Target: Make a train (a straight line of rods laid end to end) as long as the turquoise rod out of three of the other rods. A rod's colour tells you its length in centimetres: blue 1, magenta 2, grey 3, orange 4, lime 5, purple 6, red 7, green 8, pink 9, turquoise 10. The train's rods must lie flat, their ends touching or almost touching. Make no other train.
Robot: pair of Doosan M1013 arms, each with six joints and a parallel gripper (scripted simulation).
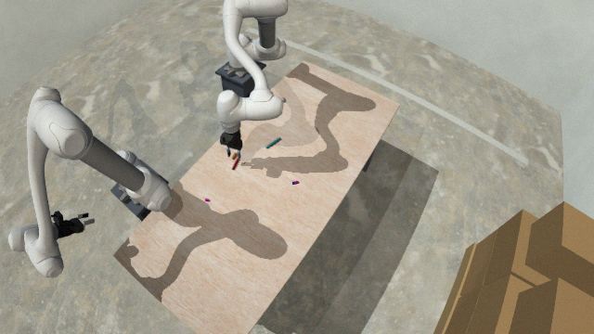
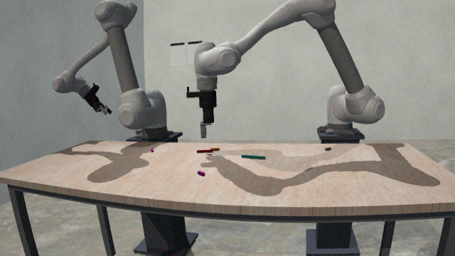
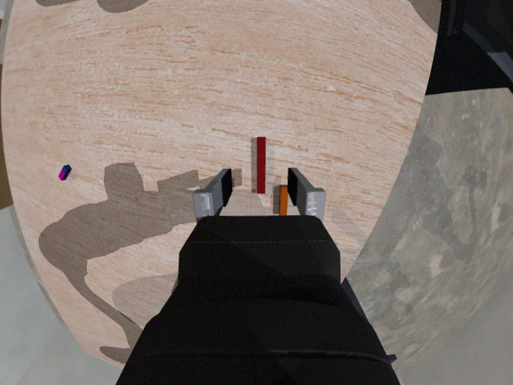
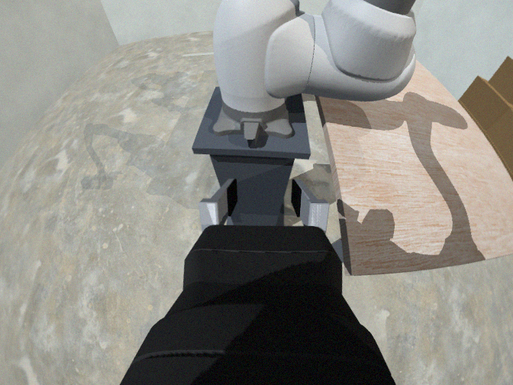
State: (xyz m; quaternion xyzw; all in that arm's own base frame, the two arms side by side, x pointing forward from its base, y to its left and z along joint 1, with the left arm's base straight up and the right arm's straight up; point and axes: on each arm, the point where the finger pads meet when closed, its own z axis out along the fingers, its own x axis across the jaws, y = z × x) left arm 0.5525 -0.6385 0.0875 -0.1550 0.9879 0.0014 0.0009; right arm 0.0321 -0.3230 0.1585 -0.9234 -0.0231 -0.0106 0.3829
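Note:
My left hand is 80 mm above the red rod. Also, from my left hand: turquoise rod (110 mm ahead, 220 mm to the left, 80 mm below); orange rod (40 mm behind, 40 mm to the left, 80 mm below); blue rod (320 mm ahead, 30 mm to the left, 80 mm below).

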